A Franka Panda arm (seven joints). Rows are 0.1 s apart.
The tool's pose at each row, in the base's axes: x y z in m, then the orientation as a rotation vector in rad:
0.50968, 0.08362, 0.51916, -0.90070, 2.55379, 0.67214
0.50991, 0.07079, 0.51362, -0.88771, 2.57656, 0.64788
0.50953, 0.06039, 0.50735, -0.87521, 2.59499, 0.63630
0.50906, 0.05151, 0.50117, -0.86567, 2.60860, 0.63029
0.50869, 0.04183, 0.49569, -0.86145, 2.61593, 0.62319
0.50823, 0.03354, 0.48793, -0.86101, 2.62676, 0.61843
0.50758, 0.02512, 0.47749, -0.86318, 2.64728, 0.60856
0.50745, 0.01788, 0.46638, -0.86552, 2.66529, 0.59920
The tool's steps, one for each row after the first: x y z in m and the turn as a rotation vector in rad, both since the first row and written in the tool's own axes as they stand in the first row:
0.00870, -0.01070, -0.00229, 0.01767, 0.01490, 0.01267
0.01699, -0.01956, -0.00278, 0.02658, 0.02600, 0.02544
0.02457, -0.02729, -0.00253, 0.03139, 0.03406, 0.03546
0.03214, -0.03542, -0.00328, 0.03644, 0.03897, 0.03968
0.04015, -0.04326, -0.00141, 0.03866, 0.04838, 0.04358
0.04962, -0.05190, 0.00258, 0.04272, 0.06750, 0.04911
0.05844, -0.06030, 0.00784, 0.04657, 0.08452, 0.05362

